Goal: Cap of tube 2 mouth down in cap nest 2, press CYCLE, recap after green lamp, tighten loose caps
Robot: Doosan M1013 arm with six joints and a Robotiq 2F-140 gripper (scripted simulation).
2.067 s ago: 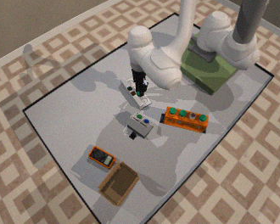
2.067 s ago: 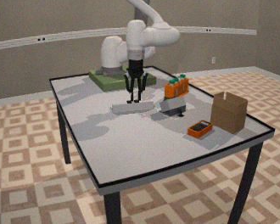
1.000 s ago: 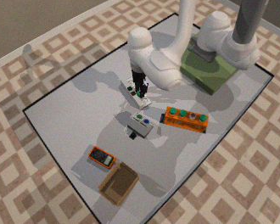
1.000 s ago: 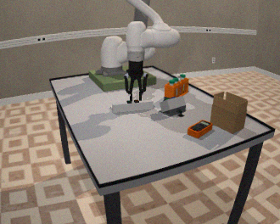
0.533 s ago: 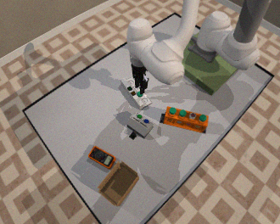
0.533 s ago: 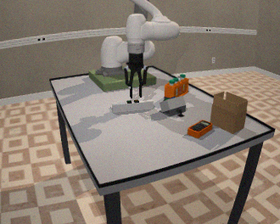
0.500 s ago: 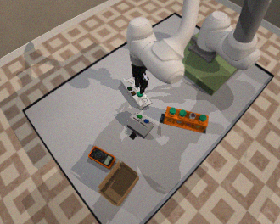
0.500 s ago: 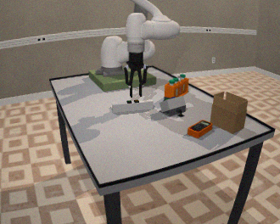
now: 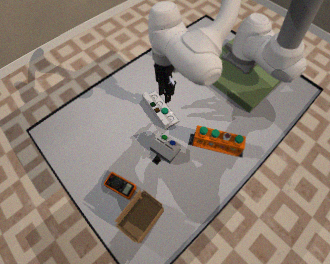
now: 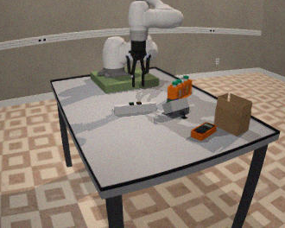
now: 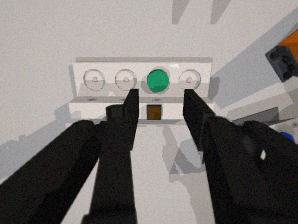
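The blue key is 110 mm ahead of my hand, 170 mm to the left of it and 90 mm below it. Round my hand: orange multimeter: 400 mm ahead, 140 mm to the left, 140 mm below; grey key housing: 130 mm ahead, 150 mm to the left, 110 mm below; green key: 120 mm ahead, 120 mm to the left, 90 mm below.
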